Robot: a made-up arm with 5 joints. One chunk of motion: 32 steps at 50 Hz.
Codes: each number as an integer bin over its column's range. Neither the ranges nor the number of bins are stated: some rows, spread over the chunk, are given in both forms.
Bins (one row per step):
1: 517 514 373 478 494 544
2: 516 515 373 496 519 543
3: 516 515 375 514 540 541
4: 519 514 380 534 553 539
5: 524 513 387 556 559 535
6: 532 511 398 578 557 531
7: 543 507 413 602 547 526
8: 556 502 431 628 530 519
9: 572 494 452 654 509 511
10: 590 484 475 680 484 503
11: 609 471 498 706 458 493
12: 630 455 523 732 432 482
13: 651 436 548 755 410 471
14: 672 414 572 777 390 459
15: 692 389 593 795 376 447
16: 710 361 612 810 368 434
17: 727 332 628 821 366 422
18: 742 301 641 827 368 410
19: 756 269 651 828 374 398
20: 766 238 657 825 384 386
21: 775 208 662 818 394 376
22: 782 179 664 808 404 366
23: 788 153 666 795 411 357
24: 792 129 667 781 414 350
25: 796 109 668 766 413 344
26: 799 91 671 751 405 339
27: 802 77 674 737 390 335
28: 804 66 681 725 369 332
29: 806 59 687 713 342 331
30: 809 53 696 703 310 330
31: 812 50 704 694 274 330
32: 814 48 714 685 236 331
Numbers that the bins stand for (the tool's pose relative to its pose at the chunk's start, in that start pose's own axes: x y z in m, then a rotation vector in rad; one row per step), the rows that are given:
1: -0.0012 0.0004 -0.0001 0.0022 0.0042 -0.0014
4: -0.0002 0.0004 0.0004 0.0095 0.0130 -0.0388
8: 0.0183 -0.0041 0.0045 0.0217 0.0096 -0.1888
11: 0.0448 -0.0156 0.0099 0.0319 -0.0012 -0.3837
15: 0.0863 -0.0459 0.0175 0.0435 -0.0135 -0.7286
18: 0.1114 -0.0785 0.0213 0.0476 -0.0147 -1.0060
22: 0.1314 -0.1237 0.0232 0.0451 -0.0093 -1.3359
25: 0.1384 -0.1496 0.0235 0.0397 -0.0080 -1.5009
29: 0.1434 -0.1681 0.0250 0.0328 -0.0186 -1.5983
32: 0.1474 -0.1722 0.0272 0.0291 -0.0346 -1.5983
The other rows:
2: -0.0017 0.0007 -0.0001 0.0045 0.0079 -0.0089
3: -0.0017 0.0007 0.0000 0.0069 0.0111 -0.0239
5: 0.0023 0.0000 0.0010 0.0124 0.0139 -0.0688
6: 0.0063 -0.0007 0.0019 0.0152 0.0136 -0.0988
7: 0.0118 -0.0022 0.0031 0.0183 0.0121 -0.1363
9: 0.0263 -0.0070 0.0062 0.0251 0.0064 -0.2488
10: 0.0353 -0.0107 0.0080 0.0285 0.0027 -0.3088
12: 0.0553 -0.0215 0.0119 0.0353 -0.0051 -0.4662
13: 0.0658 -0.0285 0.0139 0.0382 -0.0084 -0.5487
14: 0.0763 -0.0367 0.0158 0.0411 -0.0114 -0.6386
16: 0.0954 -0.0563 0.0190 0.0454 -0.0147 -0.8261
17: 0.1039 -0.0670 0.0203 0.0468 -0.0150 -0.9161
19: 0.1184 -0.0904 0.0221 0.0477 -0.0138 -1.0960
20: 0.1234 -0.1019 0.0226 0.0474 -0.0123 -1.1860
21: 0.1279 -0.1130 0.0230 0.0464 -0.0108 -1.2609
23: 0.1344 -0.1333 0.0233 0.0435 -0.0083 -1.4034
24: 0.1364 -0.1422 0.0234 0.0416 -0.0078 -1.4559
26: 0.1399 -0.1563 0.0237 0.0377 -0.0092 -1.5383
27: 0.1414 -0.1615 0.0240 0.0359 -0.0114 -1.5683
28: 0.1424 -0.1656 0.0245 0.0343 -0.0146 -1.5908
30: 0.1449 -0.1704 0.0257 0.0315 -0.0235 -1.6058
31: 0.1464 -0.1715 0.0264 0.0303 -0.0289 -1.6058

